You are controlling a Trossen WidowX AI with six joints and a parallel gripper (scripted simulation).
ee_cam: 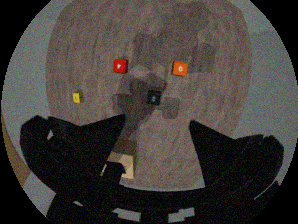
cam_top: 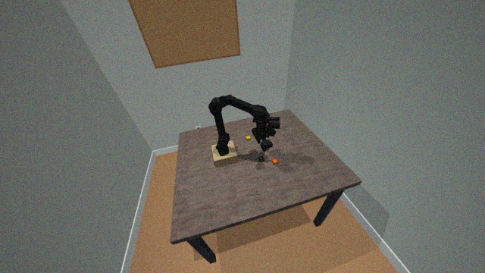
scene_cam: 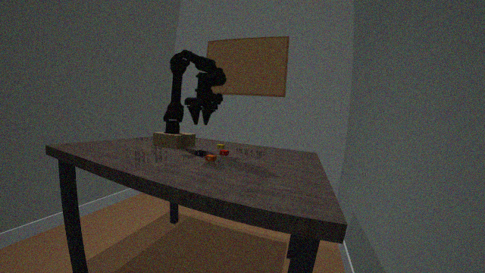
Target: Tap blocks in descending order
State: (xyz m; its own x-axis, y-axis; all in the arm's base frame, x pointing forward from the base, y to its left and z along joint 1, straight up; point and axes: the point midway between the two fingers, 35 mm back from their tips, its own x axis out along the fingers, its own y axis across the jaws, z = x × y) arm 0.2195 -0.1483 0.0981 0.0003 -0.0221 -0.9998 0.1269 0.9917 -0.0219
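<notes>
Now: the red block 12 cm below my gripper tip, 9 cm ahead of it and 8 cm to the left of it. Also, from my gripper tip: black block (12 cm below, 1 cm to the left); then orange block (12 cm below, 7 cm ahead, 6 cm to the right); then yellow block (25 cm to the left, 12 cm below, 3 cm ahead).
</notes>
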